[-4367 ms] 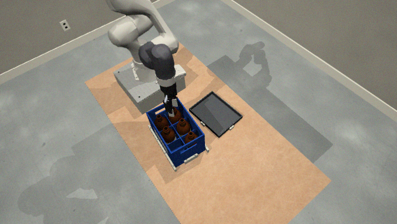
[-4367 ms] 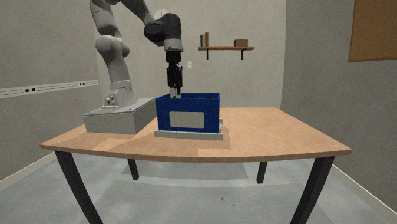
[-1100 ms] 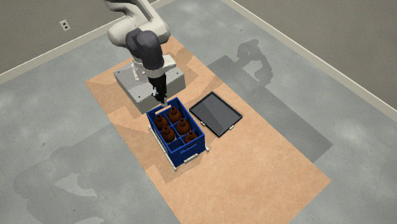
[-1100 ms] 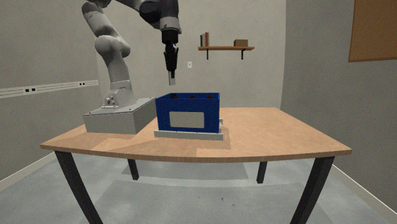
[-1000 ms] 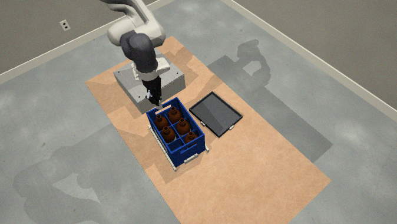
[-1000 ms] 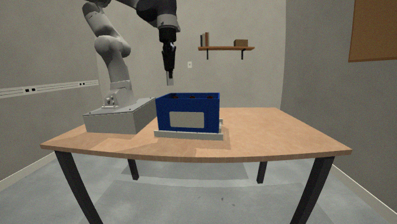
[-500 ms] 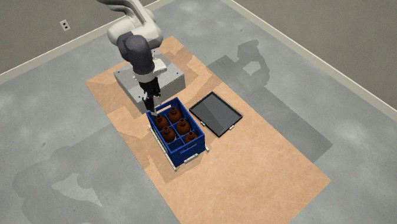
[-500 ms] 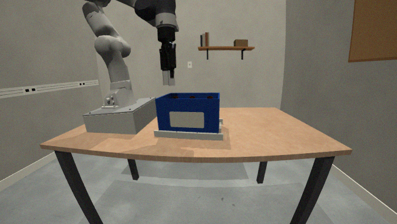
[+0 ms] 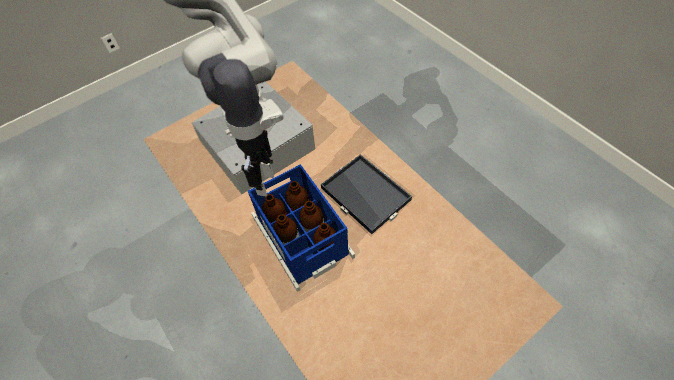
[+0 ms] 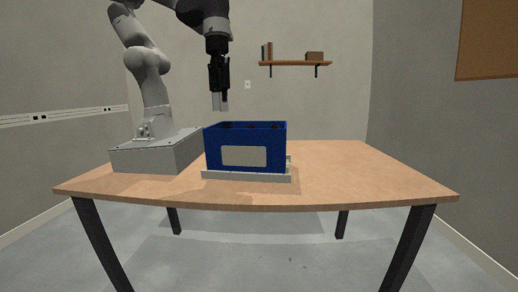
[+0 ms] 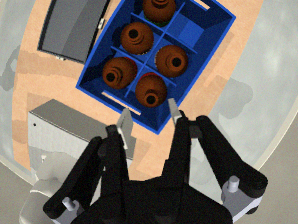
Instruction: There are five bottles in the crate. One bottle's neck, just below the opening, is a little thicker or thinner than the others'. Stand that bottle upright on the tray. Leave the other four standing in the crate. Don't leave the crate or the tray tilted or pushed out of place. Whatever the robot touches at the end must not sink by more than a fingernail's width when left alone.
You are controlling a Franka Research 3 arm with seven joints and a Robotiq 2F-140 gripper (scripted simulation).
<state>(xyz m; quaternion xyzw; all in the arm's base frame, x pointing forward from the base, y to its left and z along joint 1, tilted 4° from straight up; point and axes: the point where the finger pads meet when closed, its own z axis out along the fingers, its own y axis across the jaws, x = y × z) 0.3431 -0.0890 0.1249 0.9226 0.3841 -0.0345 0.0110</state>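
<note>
My hand is 170 mm above the bottle. Also, from my hand: blue crate (90 mm ahead, 50 mm to the left, 170 mm below); dark grey tray (60 mm ahead, 310 mm to the left, 250 mm below).
</note>
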